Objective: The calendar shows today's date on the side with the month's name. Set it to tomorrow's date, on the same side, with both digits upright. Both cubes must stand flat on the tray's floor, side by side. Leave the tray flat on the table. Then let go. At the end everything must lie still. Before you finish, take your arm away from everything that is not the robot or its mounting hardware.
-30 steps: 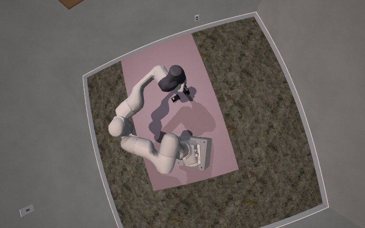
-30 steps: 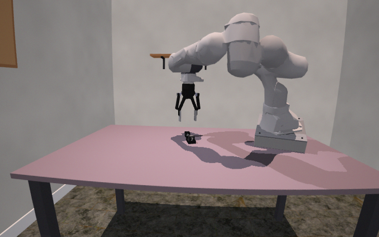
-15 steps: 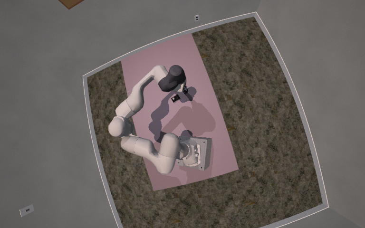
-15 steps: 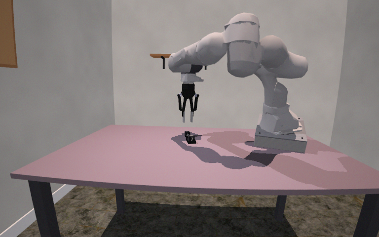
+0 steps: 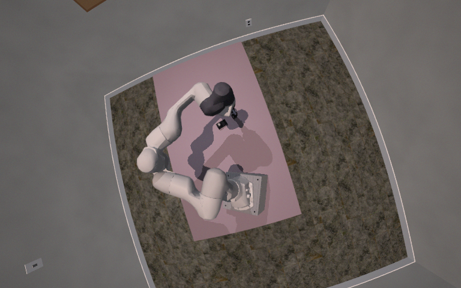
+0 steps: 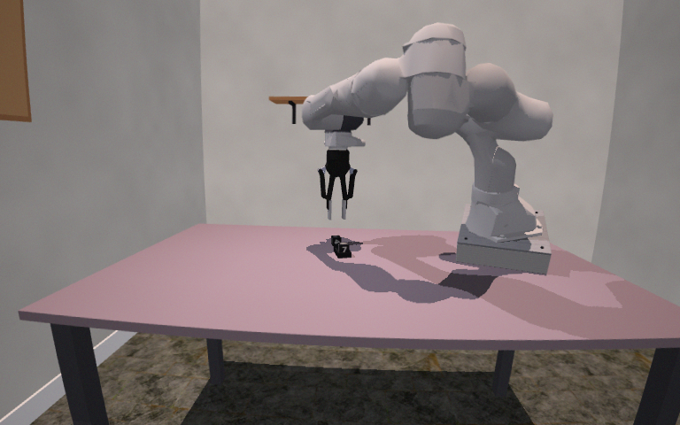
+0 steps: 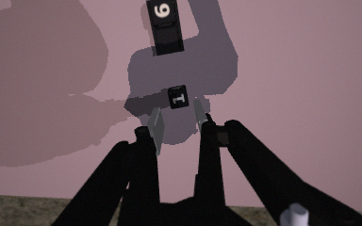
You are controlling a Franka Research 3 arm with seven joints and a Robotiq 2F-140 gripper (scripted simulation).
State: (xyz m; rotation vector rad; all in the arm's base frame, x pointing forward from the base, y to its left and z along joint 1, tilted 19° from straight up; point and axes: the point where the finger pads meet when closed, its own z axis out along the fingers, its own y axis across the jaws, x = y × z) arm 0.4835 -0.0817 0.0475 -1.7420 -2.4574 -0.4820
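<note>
Right now the black digit cube is 11 cm below my hand. From my hand the other things lie so: black calendar tray 3 cm behind, 10 cm to the left, 11 cm below.
</note>
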